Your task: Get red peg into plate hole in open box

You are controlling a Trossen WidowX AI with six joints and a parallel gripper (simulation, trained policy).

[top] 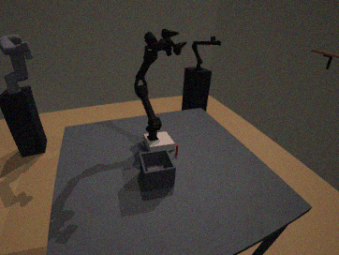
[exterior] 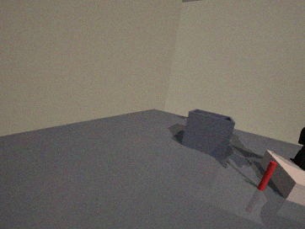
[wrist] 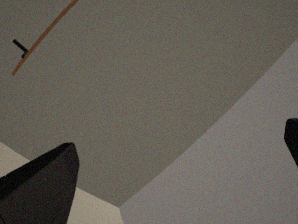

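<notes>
Now: gripper tip 67 cm above the red peg, 22 cm short of it and 11 cm to the left of it. The rest, counted from my gripper tip: light plate (66 cm below, 36 cm ahead, 32 cm to the right).
</notes>
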